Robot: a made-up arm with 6 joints.
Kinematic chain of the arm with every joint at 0, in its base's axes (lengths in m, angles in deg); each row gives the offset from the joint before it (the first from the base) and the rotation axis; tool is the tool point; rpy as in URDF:
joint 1: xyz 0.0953 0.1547 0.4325 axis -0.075 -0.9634 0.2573
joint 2: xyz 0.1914 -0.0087 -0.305 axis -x
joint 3: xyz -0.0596 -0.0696 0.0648 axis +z
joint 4: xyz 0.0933 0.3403 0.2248 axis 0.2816 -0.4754 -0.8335
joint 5: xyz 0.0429 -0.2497 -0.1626 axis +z
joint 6: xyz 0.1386 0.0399 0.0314 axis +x
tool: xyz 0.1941 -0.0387 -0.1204 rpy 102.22 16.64 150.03
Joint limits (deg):
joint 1: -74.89..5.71
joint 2: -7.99..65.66
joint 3: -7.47..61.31
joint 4: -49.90..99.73
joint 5: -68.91..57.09
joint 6: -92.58..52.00
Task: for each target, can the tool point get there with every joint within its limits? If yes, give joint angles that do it. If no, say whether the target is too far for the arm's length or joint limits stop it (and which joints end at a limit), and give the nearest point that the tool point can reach.
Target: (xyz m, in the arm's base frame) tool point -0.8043 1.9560 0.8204
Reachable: no: too far | nearest point -0.3127 0.6861 0.2911 | short by 1.461 m
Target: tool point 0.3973 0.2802 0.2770
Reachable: yes | joints -6.88 8.74 43.37 78.45 46.14 -46.43
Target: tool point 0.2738 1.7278 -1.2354
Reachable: no: too far | nearest point 0.1540 0.5712 -0.2634 | short by 1.516 m
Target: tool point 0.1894 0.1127 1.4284
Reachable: no: joint limits stop it (at a limit: joint 1, joint 3, joint 5, joint 6) | nearest point 0.3821 0.1406 0.5528 | short by 0.897 m
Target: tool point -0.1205 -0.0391 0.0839
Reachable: yes | joints -66.03 -0.27 36.92 52.72 -39.70 -49.88
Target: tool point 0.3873 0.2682 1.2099
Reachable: no: joint limits stop it (at a limit: joint 1, joint 3, joint 5, joint 6) | nearest point 0.4434 0.1969 0.5600 | short by 0.656 m
